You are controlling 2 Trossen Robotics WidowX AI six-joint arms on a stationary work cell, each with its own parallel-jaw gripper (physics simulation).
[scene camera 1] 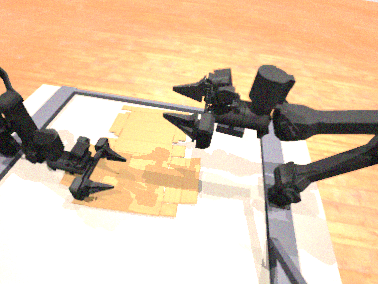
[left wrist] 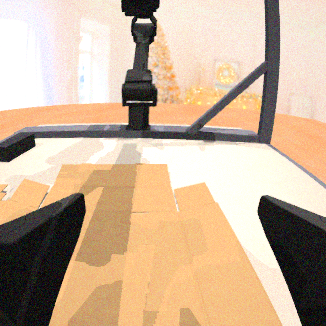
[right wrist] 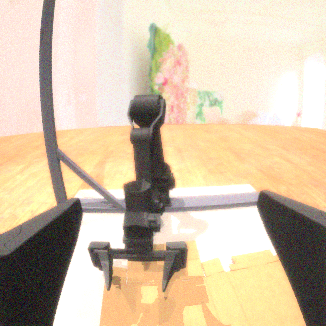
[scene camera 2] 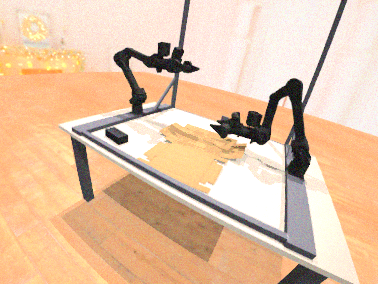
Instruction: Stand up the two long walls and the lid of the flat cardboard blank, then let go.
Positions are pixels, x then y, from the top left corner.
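The left gripper (scene camera 1: 120, 173) is open and holds nothing. The right gripper (scene camera 1: 168, 100) is open too, and the right gripper holds nothing.
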